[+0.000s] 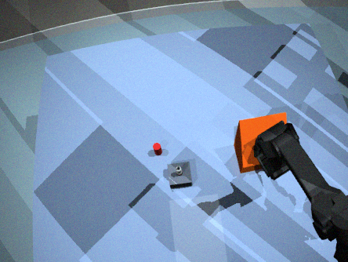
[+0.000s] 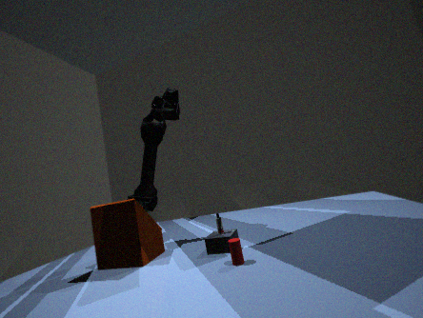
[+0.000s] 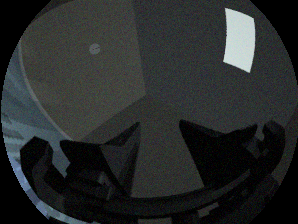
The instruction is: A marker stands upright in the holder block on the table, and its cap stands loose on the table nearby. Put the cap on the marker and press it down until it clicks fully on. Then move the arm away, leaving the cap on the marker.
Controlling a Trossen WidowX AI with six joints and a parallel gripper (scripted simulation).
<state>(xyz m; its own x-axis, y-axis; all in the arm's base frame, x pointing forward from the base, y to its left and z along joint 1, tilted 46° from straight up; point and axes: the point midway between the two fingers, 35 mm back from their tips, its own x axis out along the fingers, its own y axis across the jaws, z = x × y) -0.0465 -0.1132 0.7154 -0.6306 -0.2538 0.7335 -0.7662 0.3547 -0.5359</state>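
Now: the red cap 68 cm below my gripper tip, 50 cm ahead of it and 49 cm to the right of it. Round my gripper tip: dark grey holder block 68 cm below, 43 cm ahead, 40 cm to the right.
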